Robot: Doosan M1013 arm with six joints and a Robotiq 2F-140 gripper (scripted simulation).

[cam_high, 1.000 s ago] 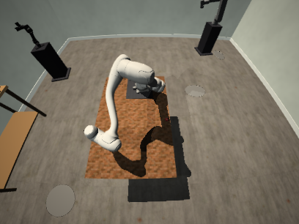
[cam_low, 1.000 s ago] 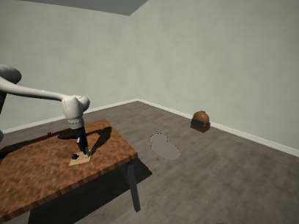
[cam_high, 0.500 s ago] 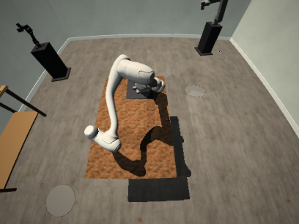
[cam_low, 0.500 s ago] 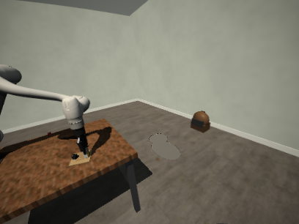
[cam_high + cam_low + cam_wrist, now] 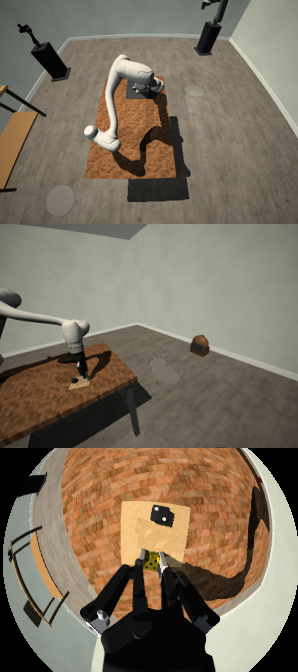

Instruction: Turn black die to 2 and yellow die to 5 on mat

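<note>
Right now my hand is 2 cm above the yellow die. From my hand the other things lie so: black die: 7 cm behind, 5 cm to the left, 2 cm below; then tan mat: 4 cm behind, 3 cm to the left, 4 cm below; then red die: 17 cm behind, 69 cm to the left, 2 cm below.
</note>
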